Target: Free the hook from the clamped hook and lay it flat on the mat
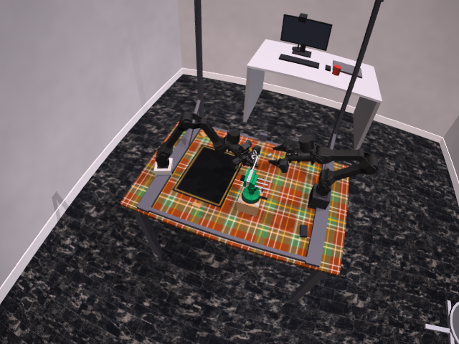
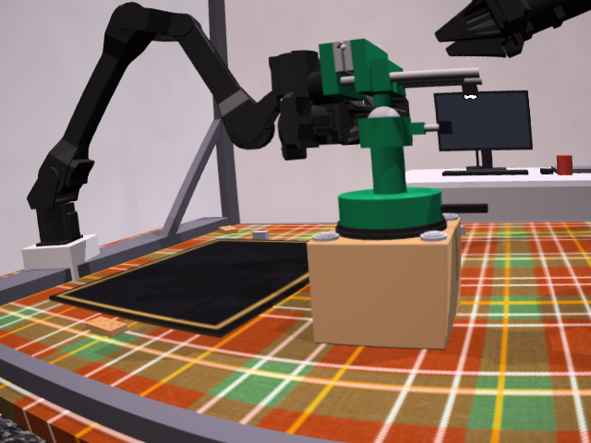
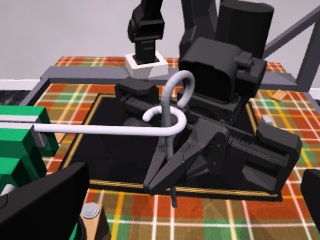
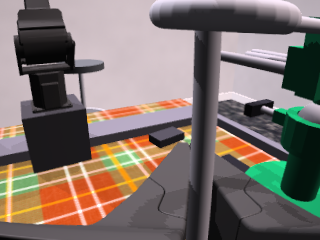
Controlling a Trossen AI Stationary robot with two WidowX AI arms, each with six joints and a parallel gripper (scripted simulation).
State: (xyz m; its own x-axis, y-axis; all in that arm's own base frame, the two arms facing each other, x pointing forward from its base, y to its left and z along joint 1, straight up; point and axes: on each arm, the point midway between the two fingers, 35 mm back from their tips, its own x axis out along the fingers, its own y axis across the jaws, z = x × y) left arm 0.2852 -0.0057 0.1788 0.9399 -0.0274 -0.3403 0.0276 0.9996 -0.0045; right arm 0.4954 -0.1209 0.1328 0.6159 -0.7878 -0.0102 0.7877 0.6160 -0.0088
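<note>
Right now my right hand is 24 cm to the left of the mat, 18 cm above it and 2 cm past it. From my right hand the other things lie so: black block (33 cm to the left, 23 cm ahead, 18 cm below); grey bit (27 cm to the right, 25 cm behind, 18 cm below); tan block (14 cm below, 14 cm ahead, 2 cm to the left).
</note>
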